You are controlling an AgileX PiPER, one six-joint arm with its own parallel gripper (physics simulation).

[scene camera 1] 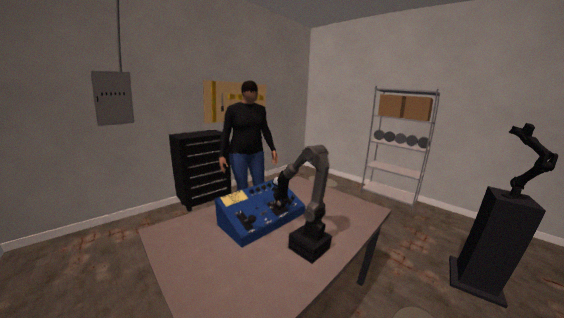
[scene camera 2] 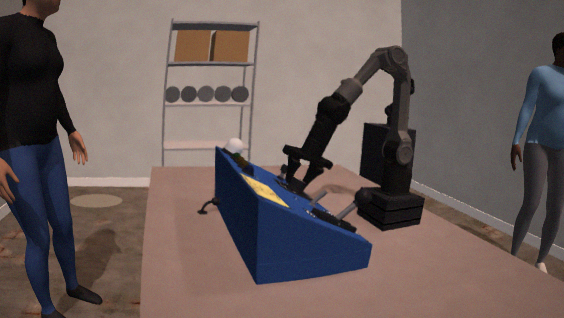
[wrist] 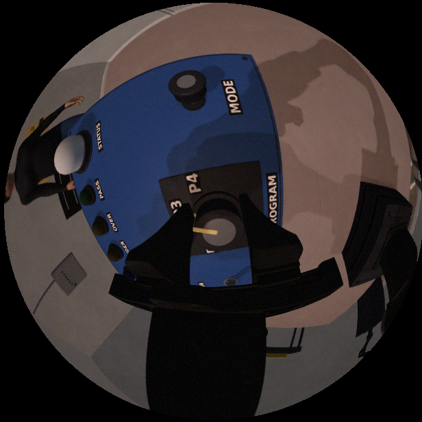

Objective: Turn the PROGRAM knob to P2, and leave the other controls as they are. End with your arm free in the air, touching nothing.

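The blue console (scene camera 1: 231, 226) (scene camera 2: 305, 250) (wrist: 140, 130) stands on the table. The PROGRAM knob (wrist: 220, 232) is round and black, with a yellow pointer line, on a dark square plate (wrist: 250, 172). In the wrist view the line points left, toward my left finger. P4 and part of P3 show above it; the P2 label is hidden behind that finger. My gripper (scene camera 1: 280, 202) (scene camera 2: 298, 181) (wrist: 215, 207) is shut on the PROGRAM knob, one finger against each side. The MODE knob (wrist: 187, 86) stands apart from the fingers.
A white STATUS dome (scene camera 2: 234, 145) (wrist: 70, 154) and small lamps line the console's high edge. A ball-ended lever (scene camera 2: 364, 196) and a small grey toggle (scene camera 2: 318, 196) rise from its face. A yellow note (scene camera 1: 234, 198) (scene camera 2: 264, 190) lies on it. A person (scene camera 1: 246, 130) stands behind the table.
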